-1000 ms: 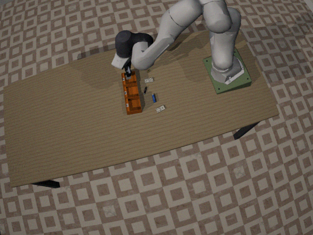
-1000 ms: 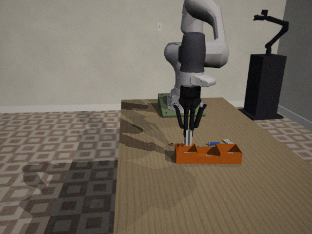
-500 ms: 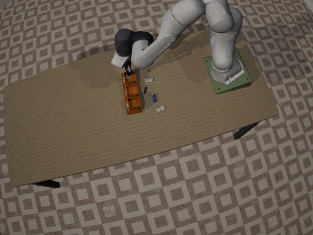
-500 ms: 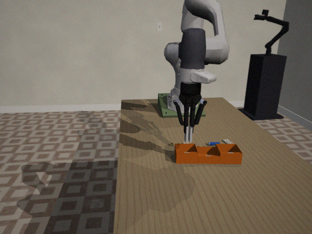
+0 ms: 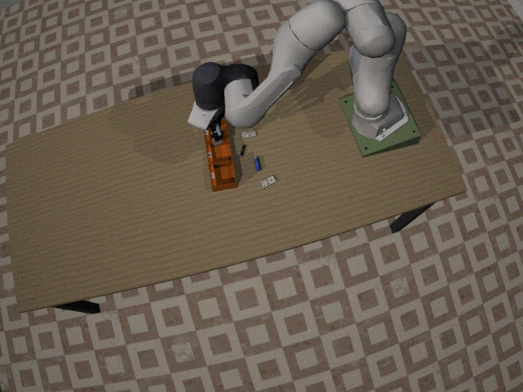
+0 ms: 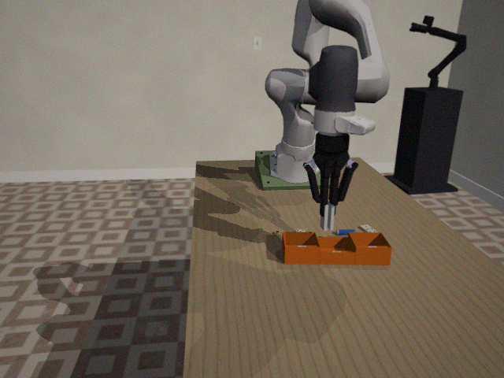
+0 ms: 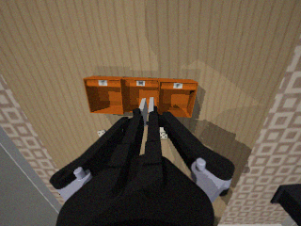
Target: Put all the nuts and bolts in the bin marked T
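Now: the orange bin 20 mm to the left of my hand and 90 mm below it. From my hand the other things lie so: brass nut: 140 mm behind, 90 mm to the right, 100 mm below; blue cylinder: 110 mm behind, 100 mm to the left, 100 mm below; dark rod-like piece: 80 mm behind, 30 mm to the left, 100 mm below.
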